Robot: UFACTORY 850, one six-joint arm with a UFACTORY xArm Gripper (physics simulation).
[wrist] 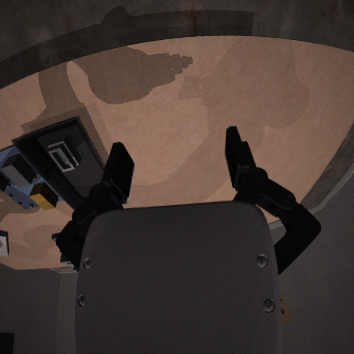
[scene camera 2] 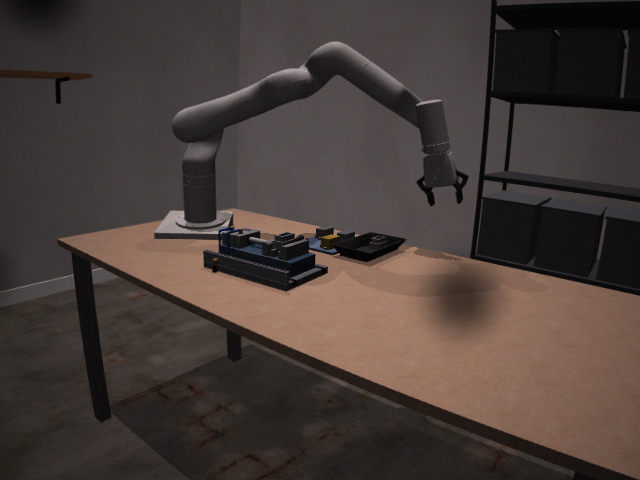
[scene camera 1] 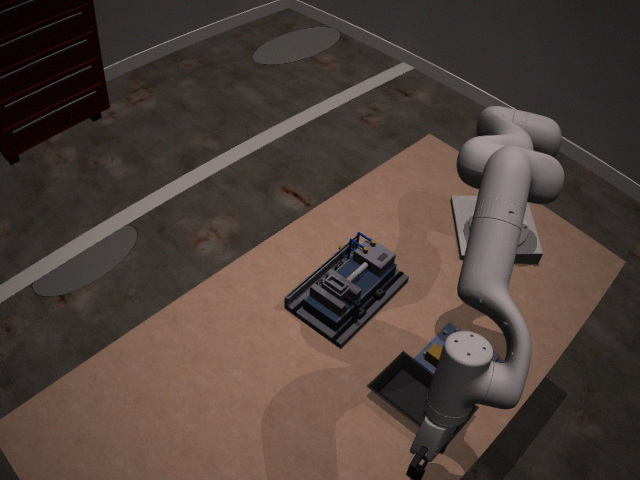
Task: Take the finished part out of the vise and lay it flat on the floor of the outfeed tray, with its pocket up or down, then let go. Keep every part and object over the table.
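A small grey part with a rectangular pocket (scene camera 2: 378,239) (wrist: 55,156) lies in the black outfeed tray (scene camera 1: 400,391) (scene camera 2: 356,251) (wrist: 83,176), looking flat and pocket up. In scene camera 1 the arm hides it. Another grey pocketed part (scene camera 1: 333,289) (scene camera 2: 284,237) sits pocket up at the jaws of the blue and grey vise (scene camera 1: 330,308) (scene camera 2: 301,262). My gripper (scene camera 1: 416,465) (scene camera 2: 445,200) (wrist: 174,145) is open and empty, high above the table beyond the tray's side away from the robot base, touching neither part.
A blue fixture plate (scene camera 1: 431,343) (wrist: 19,196) with an orange block (scene camera 1: 433,354) (scene camera 2: 329,241) (wrist: 43,196) and grey blocks stands right beside the tray, on its robot-base side. Blue hoses (scene camera 1: 356,242) (scene camera 2: 223,237) rise at the vise's rear. The wooden table (scene camera 1: 180,372) (scene camera 2: 413,330) (wrist: 160,130) carries everything.
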